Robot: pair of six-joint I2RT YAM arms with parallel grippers.
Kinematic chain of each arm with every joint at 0, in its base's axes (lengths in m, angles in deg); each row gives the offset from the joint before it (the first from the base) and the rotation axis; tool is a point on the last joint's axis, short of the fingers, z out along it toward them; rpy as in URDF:
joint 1: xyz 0 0 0.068 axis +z
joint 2: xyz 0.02 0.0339 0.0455 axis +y
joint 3: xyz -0.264 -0.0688 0 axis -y
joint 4: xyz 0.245 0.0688 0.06 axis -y
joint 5: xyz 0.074 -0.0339 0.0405 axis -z
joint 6: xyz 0.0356 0 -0.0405 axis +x
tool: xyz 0 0 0 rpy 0 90 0
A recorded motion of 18 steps. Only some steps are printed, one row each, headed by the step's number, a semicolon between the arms.
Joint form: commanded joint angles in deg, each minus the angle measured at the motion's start. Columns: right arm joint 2, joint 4, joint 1, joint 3, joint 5, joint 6; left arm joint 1, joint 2, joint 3, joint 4, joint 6, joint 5.
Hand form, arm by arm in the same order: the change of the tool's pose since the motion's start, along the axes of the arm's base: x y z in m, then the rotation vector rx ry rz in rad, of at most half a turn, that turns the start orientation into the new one. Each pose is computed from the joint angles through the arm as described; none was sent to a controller.
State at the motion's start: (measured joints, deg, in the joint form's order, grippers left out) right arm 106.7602 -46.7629 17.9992 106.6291 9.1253 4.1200; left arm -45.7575 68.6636 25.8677 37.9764 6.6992 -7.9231
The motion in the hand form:
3: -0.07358 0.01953 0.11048 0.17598 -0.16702 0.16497; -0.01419 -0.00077 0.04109 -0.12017 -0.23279 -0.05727
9: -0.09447 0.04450 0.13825 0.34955 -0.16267 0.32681; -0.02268 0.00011 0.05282 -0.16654 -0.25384 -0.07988
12: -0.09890 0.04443 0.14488 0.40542 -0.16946 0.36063; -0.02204 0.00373 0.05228 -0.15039 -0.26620 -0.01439
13: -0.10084 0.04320 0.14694 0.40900 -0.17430 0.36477; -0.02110 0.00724 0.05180 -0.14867 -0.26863 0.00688
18: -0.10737 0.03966 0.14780 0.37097 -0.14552 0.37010; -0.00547 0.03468 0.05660 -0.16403 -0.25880 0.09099
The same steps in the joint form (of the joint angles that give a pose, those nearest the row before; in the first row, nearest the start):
3: -8.88 -8.78 6.05 12.21 -6.48 2.29; -2.34 -4.40 0.94 9.44 5.02 1.18
9: -7.69 -11.04 10.28 19.72 -15.84 6.07; -3.73 -6.92 1.40 9.09 4.26 1.17
12: -8.30 -10.10 10.30 20.02 -18.97 7.29; -3.56 -7.43 0.97 9.17 5.66 -2.31
13: -8.62 -10.13 10.25 20.08 -19.23 7.24; -2.90 -7.93 0.58 9.16 5.78 -2.87
18: -8.77 -14.07 10.30 21.44 -18.71 5.65; 5.18 -10.88 0.43 6.39 3.31 0.15

